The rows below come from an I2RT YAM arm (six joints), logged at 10 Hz.
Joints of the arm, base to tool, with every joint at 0 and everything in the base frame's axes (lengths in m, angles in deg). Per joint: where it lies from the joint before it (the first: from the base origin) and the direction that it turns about. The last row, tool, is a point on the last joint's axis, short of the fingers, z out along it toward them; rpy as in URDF.
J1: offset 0 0 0.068 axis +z
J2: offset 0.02 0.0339 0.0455 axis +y
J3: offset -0.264 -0.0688 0 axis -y
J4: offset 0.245 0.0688 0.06 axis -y
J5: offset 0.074 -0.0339 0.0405 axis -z
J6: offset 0.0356 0 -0.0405 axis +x
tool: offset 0 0 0 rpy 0 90 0
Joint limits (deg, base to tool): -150..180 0..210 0..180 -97..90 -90..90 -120..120
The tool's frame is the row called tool.
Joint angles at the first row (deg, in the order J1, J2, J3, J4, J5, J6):
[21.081, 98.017, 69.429, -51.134, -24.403, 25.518]
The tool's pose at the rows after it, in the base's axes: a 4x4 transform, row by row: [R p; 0 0 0 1], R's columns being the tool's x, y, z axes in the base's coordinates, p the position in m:
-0.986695 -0.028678 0.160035 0.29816; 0.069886 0.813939 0.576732 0.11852; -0.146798 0.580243 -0.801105 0.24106; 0 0 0 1
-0.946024 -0.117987 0.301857 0.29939; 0.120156 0.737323 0.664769 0.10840; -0.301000 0.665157 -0.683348 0.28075; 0 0 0 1
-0.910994 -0.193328 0.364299 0.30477; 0.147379 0.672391 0.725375 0.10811; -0.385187 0.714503 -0.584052 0.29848; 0 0 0 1
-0.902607 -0.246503 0.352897 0.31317; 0.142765 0.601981 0.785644 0.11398; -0.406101 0.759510 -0.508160 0.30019; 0 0 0 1
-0.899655 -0.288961 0.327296 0.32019; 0.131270 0.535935 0.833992 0.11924; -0.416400 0.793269 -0.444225 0.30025; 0 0 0 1
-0.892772 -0.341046 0.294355 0.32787; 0.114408 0.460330 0.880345 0.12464; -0.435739 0.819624 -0.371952 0.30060; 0 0 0 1
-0.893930 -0.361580 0.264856 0.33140; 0.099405 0.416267 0.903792 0.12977; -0.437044 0.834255 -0.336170 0.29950; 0 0 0 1
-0.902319 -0.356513 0.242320 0.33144; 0.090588 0.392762 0.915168 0.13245; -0.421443 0.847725 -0.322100 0.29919; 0 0 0 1
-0.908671 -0.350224 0.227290 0.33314; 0.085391 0.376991 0.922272 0.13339; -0.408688 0.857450 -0.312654 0.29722; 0 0 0 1
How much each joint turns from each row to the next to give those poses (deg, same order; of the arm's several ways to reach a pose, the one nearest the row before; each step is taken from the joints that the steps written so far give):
[-2.558, -5.682, 0.152, 6.579, -5.334, 0.415]
[-2.163, -5.268, 1.137, 5.814, -3.824, 1.334]
[-0.612, -1.334, 0.457, 6.448, -3.257, 1.814]
[0.219, 1.225, 0.001, 5.618, -4.349, 1.727]
[0.218, 1.310, 0.001, 4.675, -4.044, 1.529]
[0.196, 1.487, 0.000, 5.552, -4.394, 1.574]
[0.482, 1.007, 0.000, 2.931, -2.403, 1.246]
[0.328, 0.284, 0.001, 0.698, -1.377, 1.159]
[-0.001, 0.546, 0.000, 0.677, -1.094, 0.742]

